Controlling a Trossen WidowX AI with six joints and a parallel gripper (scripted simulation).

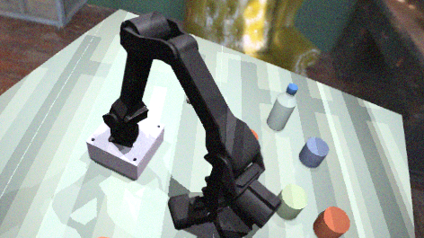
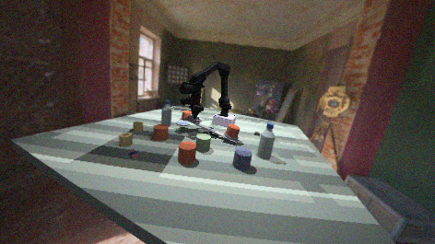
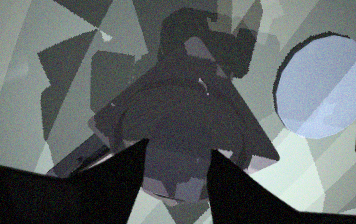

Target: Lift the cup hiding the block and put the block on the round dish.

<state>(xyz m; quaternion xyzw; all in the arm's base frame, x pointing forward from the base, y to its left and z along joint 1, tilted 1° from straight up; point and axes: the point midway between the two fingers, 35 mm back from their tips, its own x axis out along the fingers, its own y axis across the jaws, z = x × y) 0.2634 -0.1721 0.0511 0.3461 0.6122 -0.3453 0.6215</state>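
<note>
The balance beam lies 12 cm to the left of my gripper tip, 4 cm below it and 3 cm ahead of it. Round my gripper tip: blue-red block: 36 cm ahead, 12 cm to the right, 8 cm below; then green cylinder: 21 cm ahead, 14 cm to the left, 4 cm below; then blue cylinder: 33 cm to the left, 27 cm ahead, 4 cm below.
</note>
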